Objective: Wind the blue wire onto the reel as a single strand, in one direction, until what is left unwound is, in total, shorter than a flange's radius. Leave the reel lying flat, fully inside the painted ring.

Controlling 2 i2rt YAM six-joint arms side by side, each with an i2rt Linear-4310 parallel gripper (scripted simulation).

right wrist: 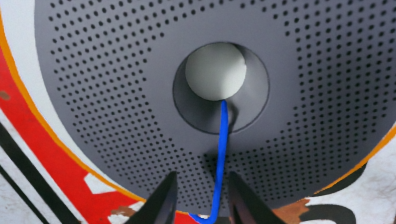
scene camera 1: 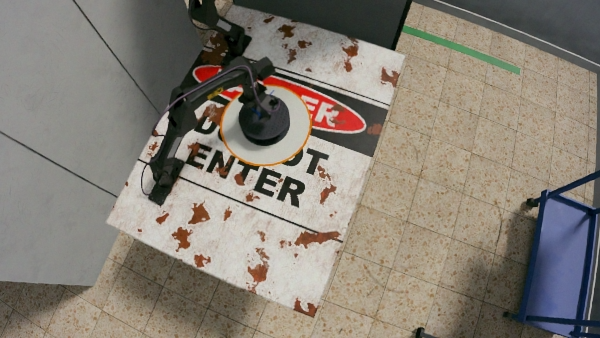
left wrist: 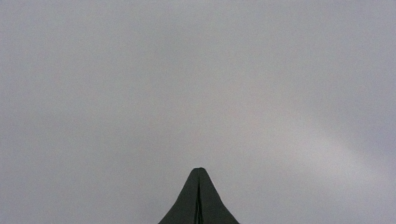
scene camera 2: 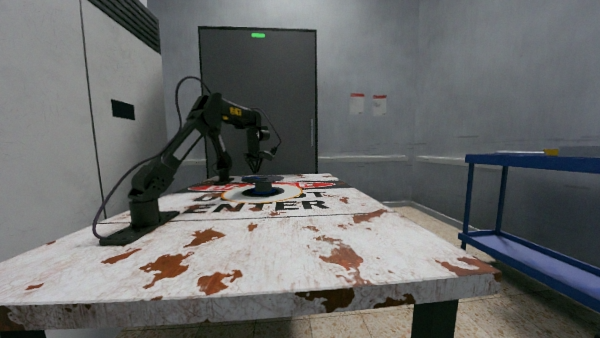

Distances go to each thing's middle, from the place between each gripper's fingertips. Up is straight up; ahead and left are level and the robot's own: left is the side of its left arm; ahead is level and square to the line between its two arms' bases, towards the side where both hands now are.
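The white painted ring (scene camera 1: 299,118) sits 20 mm to the right of my right hand, 40 mm ahead of it and 100 mm below it. As for the dark grey reel (scene camera 1: 271,132), it is 40 mm ahead of that same right hand and 20 mm to the right of it, and it lies 60 mm below it. By its middle, the reel is nearer to my right hand than to my left hand.
Counted from my left hand, the ring is 21 cm ahead, 67 cm to the right and 39 cm below, while the reel is 67 cm to the right, 21 cm ahead and 36 cm below. Going by its middle, the white painted ring, too, is nearer to my right hand than to my left hand.
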